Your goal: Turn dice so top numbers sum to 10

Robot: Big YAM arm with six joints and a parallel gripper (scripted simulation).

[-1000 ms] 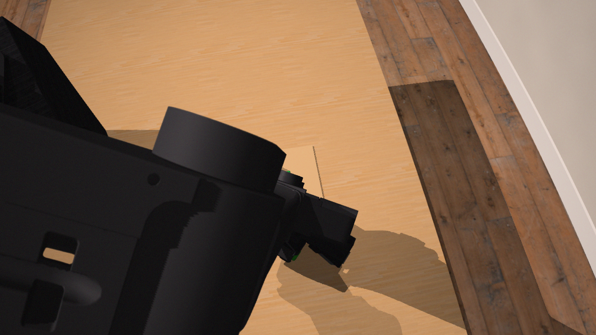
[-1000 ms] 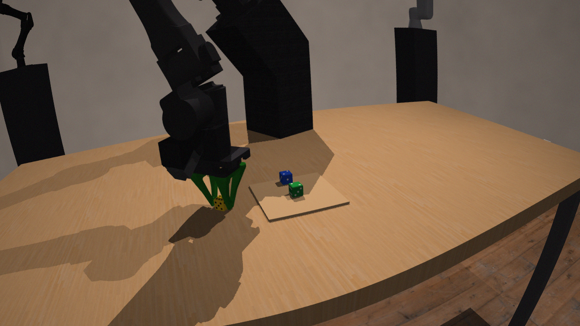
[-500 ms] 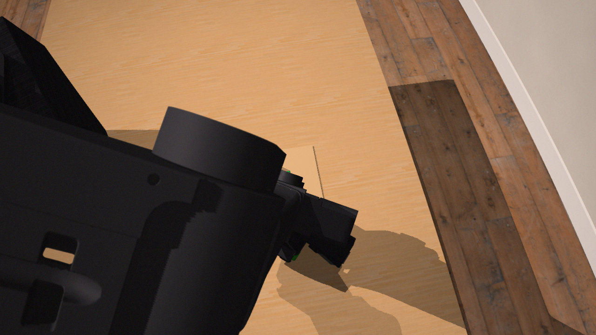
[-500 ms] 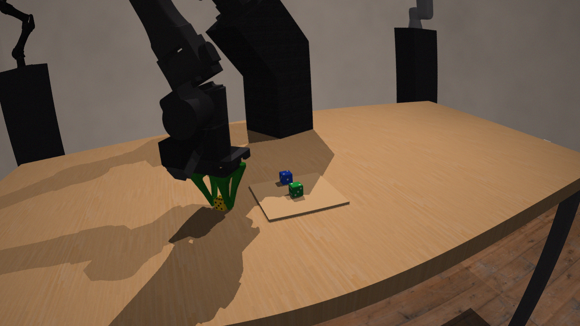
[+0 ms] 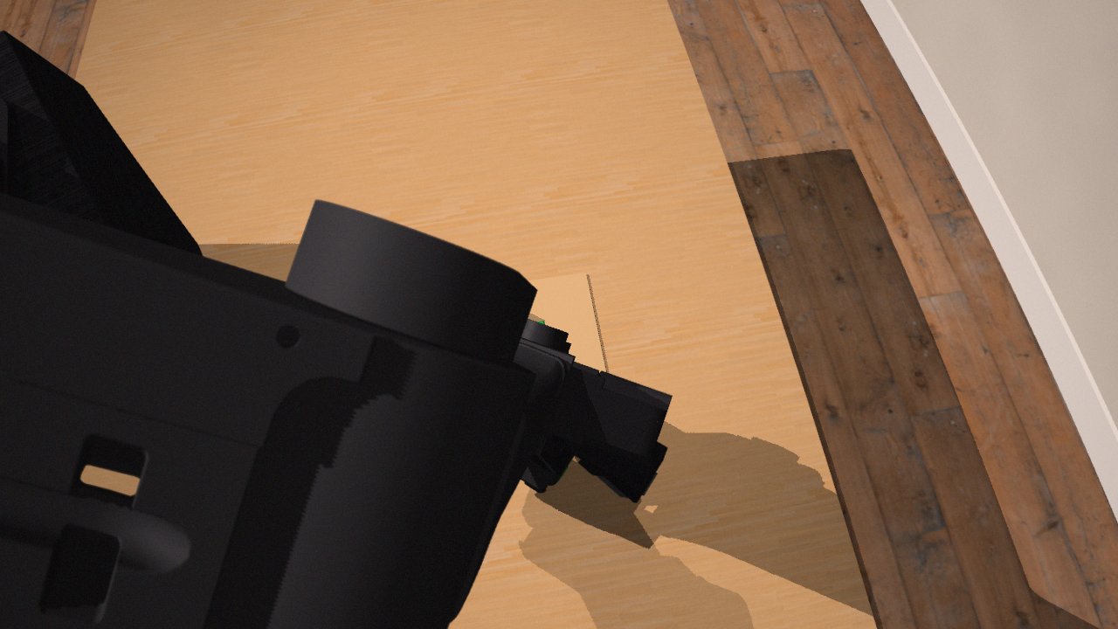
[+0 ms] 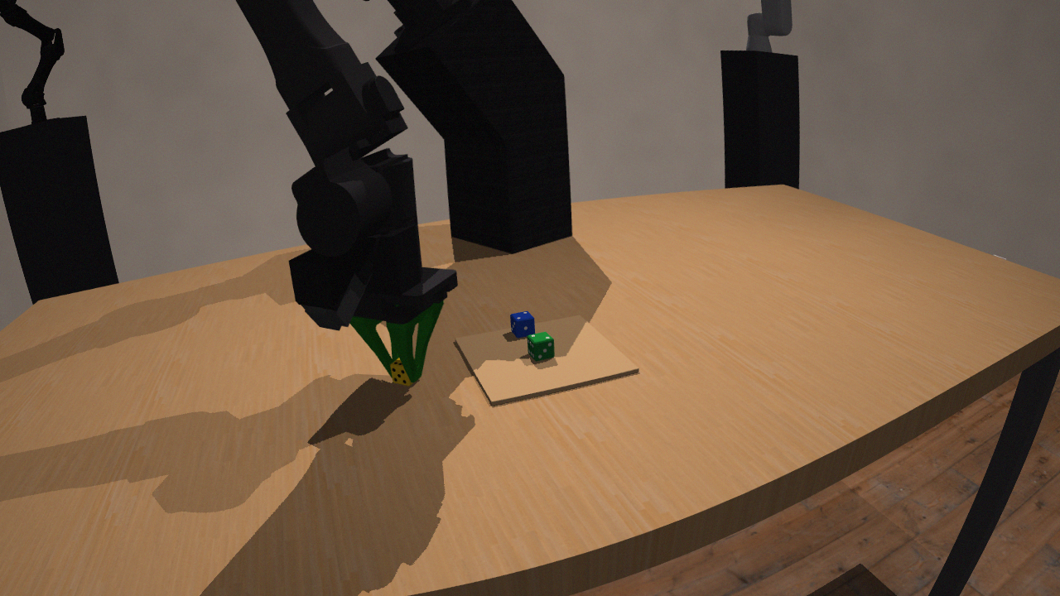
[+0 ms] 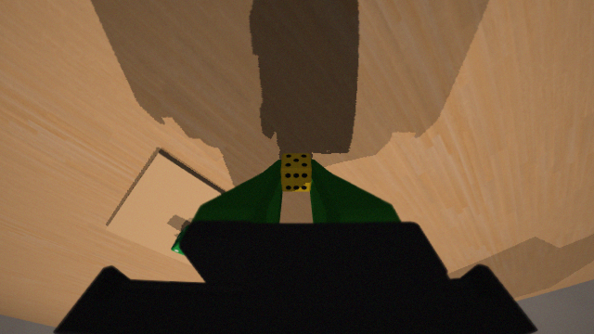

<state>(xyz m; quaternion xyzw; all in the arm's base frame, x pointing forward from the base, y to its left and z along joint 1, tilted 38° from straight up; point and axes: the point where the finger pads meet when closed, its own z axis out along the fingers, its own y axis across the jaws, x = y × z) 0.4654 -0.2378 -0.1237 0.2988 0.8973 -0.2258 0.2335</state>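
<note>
Now: hand 1 cm short of the green die and 13 cm to the right of it. Also, from my hand: blue die 5 cm behind, 13 cm to the left; then tan mat 13 cm to the left, 1 cm below; then yellow die right at my hand.
</note>
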